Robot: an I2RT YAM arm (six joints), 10 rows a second.
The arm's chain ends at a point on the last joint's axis. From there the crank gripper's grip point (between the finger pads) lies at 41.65 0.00 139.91 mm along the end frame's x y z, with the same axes.
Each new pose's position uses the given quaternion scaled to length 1; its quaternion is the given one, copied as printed.
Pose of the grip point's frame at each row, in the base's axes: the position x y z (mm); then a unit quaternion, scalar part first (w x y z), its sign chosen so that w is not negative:
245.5 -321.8 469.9 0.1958 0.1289 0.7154 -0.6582
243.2 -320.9 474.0 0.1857 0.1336 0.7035 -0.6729
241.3 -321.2 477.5 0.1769 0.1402 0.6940 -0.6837
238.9 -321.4 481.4 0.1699 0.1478 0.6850 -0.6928
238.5 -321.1 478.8 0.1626 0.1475 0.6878 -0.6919
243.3 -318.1 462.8 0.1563 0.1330 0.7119 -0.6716
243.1 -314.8 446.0 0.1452 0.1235 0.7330 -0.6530
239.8 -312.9 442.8 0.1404 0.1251 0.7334 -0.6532
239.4 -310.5 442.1 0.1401 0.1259 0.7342 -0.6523
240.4 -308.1 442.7 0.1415 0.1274 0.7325 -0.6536
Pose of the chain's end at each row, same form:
267.1 -179.9 496.6 0.1958 0.1289 0.7154 -0.6582
269.1 -178.9 495.9 0.1857 0.1336 0.7035 -0.6729
271.2 -179.5 496.1 0.1769 0.1402 0.6940 -0.6837
272.4 -180.2 497.1 0.1699 0.1478 0.6850 -0.6928
273.4 -180.3 495.2 0.1626 0.1475 0.6878 -0.6919
275.3 -177.6 486.4 0.1563 0.1330 0.7119 -0.6716
274.5 -175.5 476.3 0.1452 0.1235 0.7330 -0.6530
272.6 -173.9 473.2 0.1404 0.1251 0.7334 -0.6532
272.3 -171.6 472.9 0.1401 0.1259 0.7342 -0.6523
273.3 -169.2 473.0 0.1415 0.1274 0.7325 -0.6536

